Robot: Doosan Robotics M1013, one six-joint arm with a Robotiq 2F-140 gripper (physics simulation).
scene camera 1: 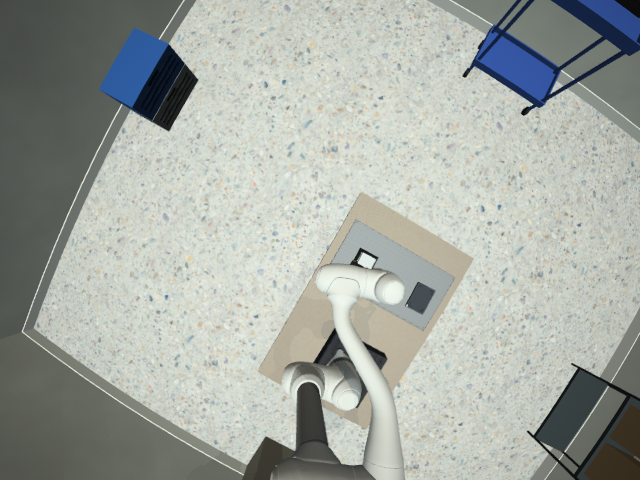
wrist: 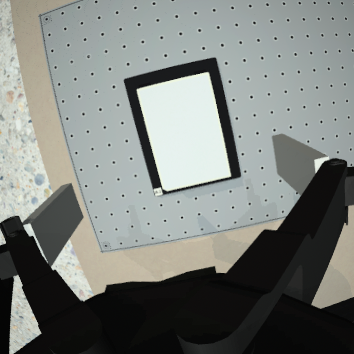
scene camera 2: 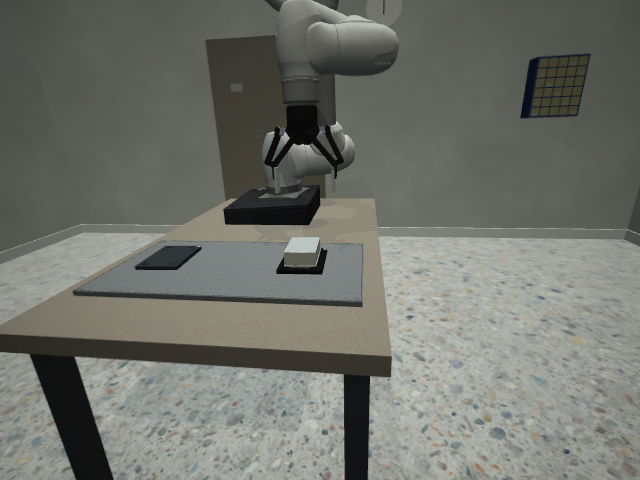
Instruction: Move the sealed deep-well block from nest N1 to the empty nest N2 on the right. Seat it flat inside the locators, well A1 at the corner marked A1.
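Seen in the pictures: gripper, between the fingertips: (wrist: 172,178) (scene camera 2: 305,191); arm's base, origin of its link: (scene camera 1: 340,367) (scene camera 2: 285,195).
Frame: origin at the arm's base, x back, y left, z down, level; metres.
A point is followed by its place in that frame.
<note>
The sealed deep-well block (scene camera 1: 367,259) {z 0.019, x -0.574, y 0.294 m} (scene camera 2: 302,253) {z 0.022, x -0.593, y 0.305 m} (wrist: 184,131) {z 0.019, x -0.536, y 0.285 m}, white on top, sits in the black nest N1 (scene camera 1: 358,255) (scene camera 2: 299,270) {z 0.062, x -0.612, y 0.302 m} (wrist: 141,125) {z 0.061, x -0.539, y 0.339 m}. A small label (wrist: 158,191) {z 0.061, x -0.449, y 0.321 m} marked A1 shows at the nest's lower left corner in the wrist view. The empty dark nest N2 (scene camera 1: 420,298) {z 0.061, x -0.603, y -0.111 m} (scene camera 2: 168,257) {z 0.061, x -0.621, y -0.104 m} lies at the other end of the grey perforated plate; it does not show in the wrist view. My gripper (scene camera 2: 305,180) {z -0.126, x -0.527, y 0.296 m} (wrist: 172,178) {z -0.126, x -0.527, y 0.296 m} is wide open and empty, pointing down, well above the table and apart from the block. The arm hides it in scene camera 1.
The grey plate (scene camera 1: 392,248) {z 0.072, x -0.719, y 0.211 m} (scene camera 2: 232,279) {z 0.073, x -0.684, y 0.147 m} (wrist: 275,90) {z 0.073, x -0.584, y 0.159 m} lies on the tan table (scene camera 1: 289,346) {z 0.086, x 0.137, y 0.289 m} (scene camera 2: 206,325) {z 0.086, x -0.863, y 0.196 m} (wrist: 30,75) {z 0.086, x -0.622, y 0.505 m}. The arm's black base (scene camera 2: 268,214) {z 0.042, x -0.173, y -0.001 m} stands at the table's far end in scene camera 2. A blue cart (scene camera 1: 516,69) and a blue cabinet (scene camera 1: 131,67) stand away from the table.
</note>
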